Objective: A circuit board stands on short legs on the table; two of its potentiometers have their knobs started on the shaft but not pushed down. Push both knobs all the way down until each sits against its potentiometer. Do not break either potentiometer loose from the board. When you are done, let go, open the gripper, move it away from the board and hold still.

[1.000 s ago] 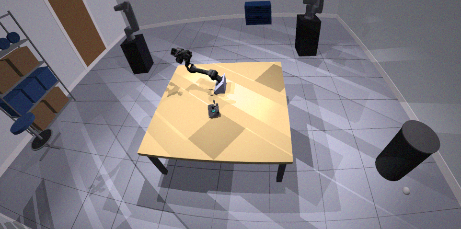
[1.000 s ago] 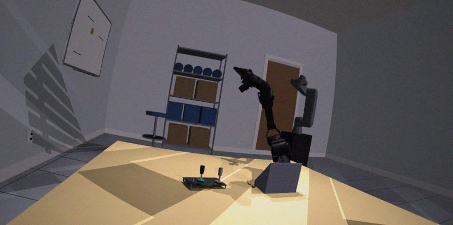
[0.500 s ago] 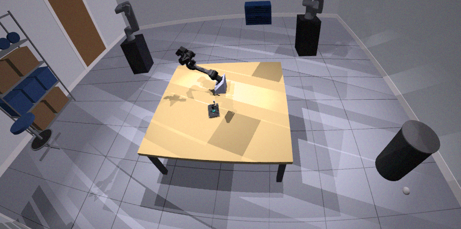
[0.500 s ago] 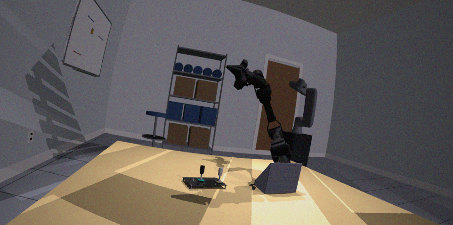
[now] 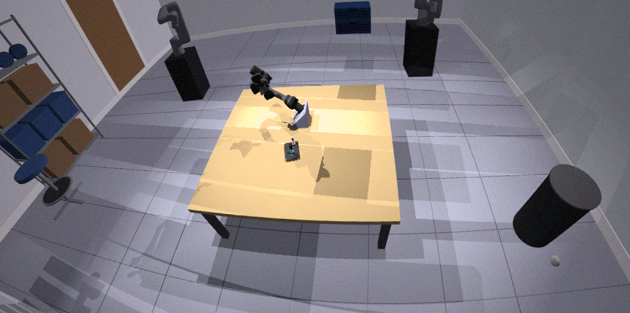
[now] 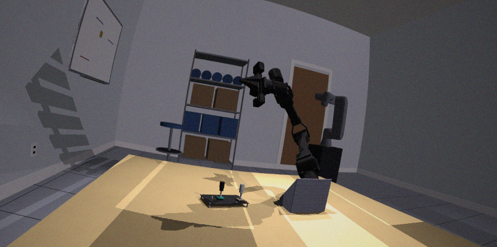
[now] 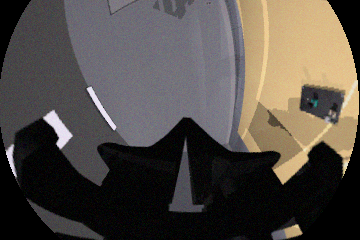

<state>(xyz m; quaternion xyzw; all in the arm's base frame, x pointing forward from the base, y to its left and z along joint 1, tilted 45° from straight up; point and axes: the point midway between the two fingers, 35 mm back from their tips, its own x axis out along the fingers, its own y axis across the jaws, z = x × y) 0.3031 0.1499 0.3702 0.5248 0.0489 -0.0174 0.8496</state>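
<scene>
My gripper tip is now 4 cm past the grey knob, 11 cm to the right of it and 41 cm above it. Also, from my gripper tip: black knob (3 cm ahead, 10 cm to the left, 41 cm below).
</scene>
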